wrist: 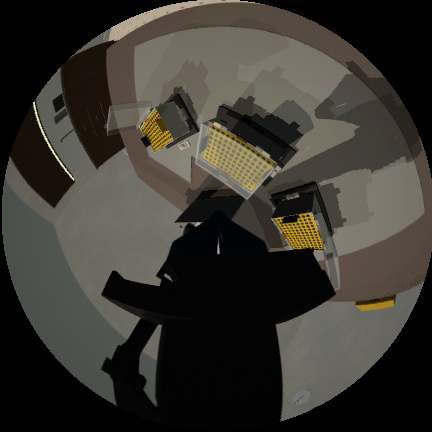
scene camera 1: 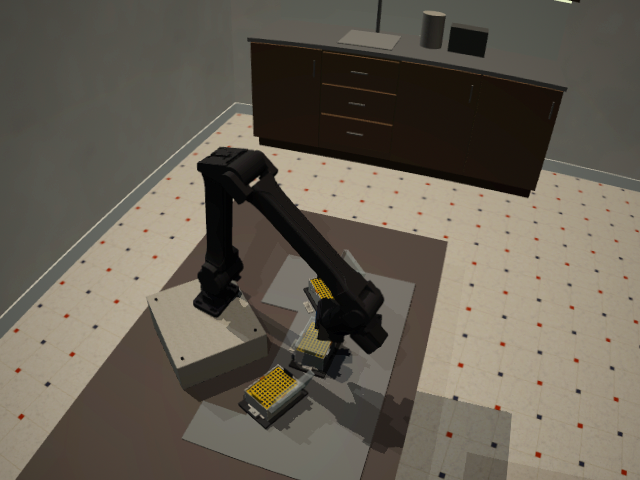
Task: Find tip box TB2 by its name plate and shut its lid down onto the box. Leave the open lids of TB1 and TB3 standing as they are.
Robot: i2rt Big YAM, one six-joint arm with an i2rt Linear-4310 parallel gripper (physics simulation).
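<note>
Three tip boxes with yellow racks stand in a row. The middle box has its clear lid lying over its rack; whether it is fully seated I cannot tell. The back box has its lid standing open. The front box also has its lid open. A name plate lies by the back box, too small to read. My gripper is shut and empty, above the middle box; the arm hides its fingers in the scene view.
The boxes stand on a grey sheet over a brown mat. The arm's pale pedestal is left of the boxes. A dark cabinet stands at the back. A yellow object shows at the lower right of the wrist view.
</note>
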